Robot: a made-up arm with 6 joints.
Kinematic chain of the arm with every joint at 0, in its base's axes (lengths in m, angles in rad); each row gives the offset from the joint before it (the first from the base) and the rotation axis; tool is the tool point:
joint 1: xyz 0 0 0.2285 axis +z
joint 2: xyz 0 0 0 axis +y
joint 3: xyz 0 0 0.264 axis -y
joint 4: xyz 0 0 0 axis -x
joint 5: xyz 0.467 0 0 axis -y
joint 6: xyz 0 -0.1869 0 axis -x
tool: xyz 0 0 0
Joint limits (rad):
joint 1: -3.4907..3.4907
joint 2: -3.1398..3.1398
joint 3: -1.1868..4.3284
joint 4: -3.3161..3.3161
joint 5: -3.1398..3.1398
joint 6: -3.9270..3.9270
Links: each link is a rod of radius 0.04 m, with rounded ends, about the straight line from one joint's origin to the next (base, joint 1, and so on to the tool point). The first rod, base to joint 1, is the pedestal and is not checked.
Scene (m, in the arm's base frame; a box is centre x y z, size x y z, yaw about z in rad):
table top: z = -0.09
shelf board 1: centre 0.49 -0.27 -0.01 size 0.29 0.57 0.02 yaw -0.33
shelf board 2: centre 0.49 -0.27 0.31 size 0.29 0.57 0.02 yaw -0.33
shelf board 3: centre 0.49 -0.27 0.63 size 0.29 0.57 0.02 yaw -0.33
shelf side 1: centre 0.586 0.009 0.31 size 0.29 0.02 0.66 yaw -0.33
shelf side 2: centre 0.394 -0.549 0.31 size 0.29 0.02 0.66 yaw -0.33
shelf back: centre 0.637 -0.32 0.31 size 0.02 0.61 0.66 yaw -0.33
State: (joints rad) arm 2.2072 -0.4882 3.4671 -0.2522 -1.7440 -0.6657
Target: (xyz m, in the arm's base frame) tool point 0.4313 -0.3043 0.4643
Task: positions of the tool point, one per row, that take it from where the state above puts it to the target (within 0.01 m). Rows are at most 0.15 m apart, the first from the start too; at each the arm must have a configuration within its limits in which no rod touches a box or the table.
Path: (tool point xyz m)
1: 0.3690 -0.2629 0.1844
2: 0.3079 -0.2411 0.1929
3: 0.2495 -0.2174 0.1817
4: 0.1944 -0.1966 0.1543
5: 0.2210 -0.2298 0.2489
6: 0.2295 -0.2428 0.3552
7: 0.2198 -0.2318 0.4643
8: 0.2571 -0.2534 0.4852
9: 0.3052 -0.2764 0.4932
10: 0.3639 -0.2952 0.4865
11: 0.4313 -0.3043 0.4643

